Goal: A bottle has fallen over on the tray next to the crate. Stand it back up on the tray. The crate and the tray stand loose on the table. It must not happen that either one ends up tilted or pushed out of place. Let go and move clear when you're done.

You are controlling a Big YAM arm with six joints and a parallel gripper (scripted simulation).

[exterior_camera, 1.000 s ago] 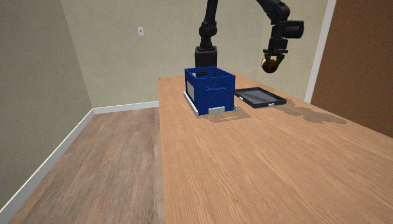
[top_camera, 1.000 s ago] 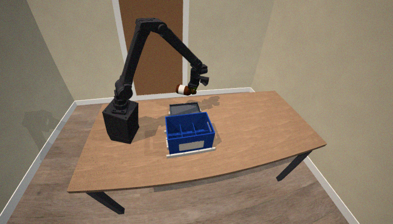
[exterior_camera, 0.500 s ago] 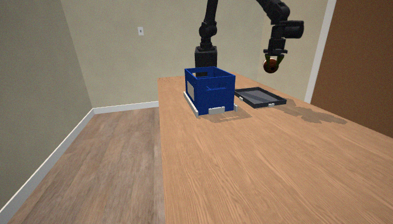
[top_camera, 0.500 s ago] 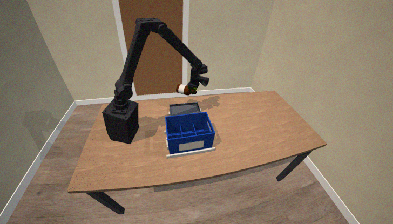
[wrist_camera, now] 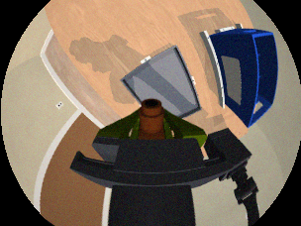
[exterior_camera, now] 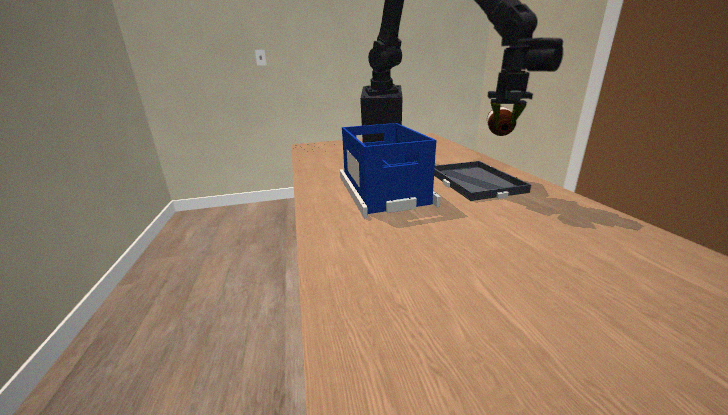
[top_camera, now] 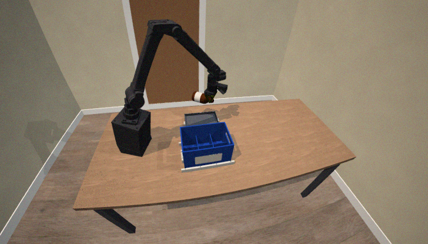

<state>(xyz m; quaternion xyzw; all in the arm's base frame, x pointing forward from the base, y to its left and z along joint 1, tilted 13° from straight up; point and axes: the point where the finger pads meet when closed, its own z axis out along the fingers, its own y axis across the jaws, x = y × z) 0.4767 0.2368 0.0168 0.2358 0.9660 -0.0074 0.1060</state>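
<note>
Right now the brown bottle is 50 mm behind my hand and 20 mm to the left of it. The rest, counted from my hand: dark grey tray (170 mm below, 70 mm behind, 30 mm to the right); blue crate (330 mm to the right, 100 mm below, 60 mm behind).
</note>
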